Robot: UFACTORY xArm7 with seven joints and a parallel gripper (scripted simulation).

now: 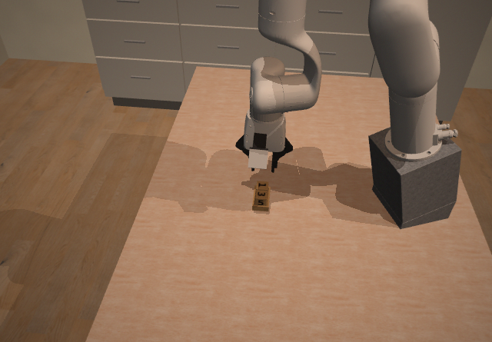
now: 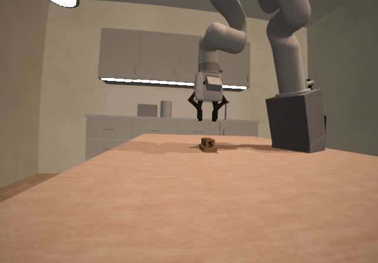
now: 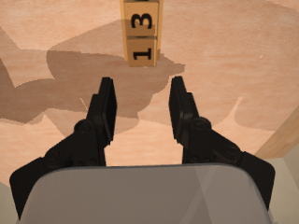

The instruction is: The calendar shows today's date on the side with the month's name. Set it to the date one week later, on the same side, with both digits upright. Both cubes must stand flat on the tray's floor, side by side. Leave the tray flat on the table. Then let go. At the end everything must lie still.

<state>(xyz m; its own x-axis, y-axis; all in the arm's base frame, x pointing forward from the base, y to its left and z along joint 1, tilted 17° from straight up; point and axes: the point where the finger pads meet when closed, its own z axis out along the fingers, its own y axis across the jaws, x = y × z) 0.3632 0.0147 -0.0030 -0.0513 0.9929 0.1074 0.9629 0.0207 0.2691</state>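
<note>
Now: hand 100 mm above the wooden cube.
</note>
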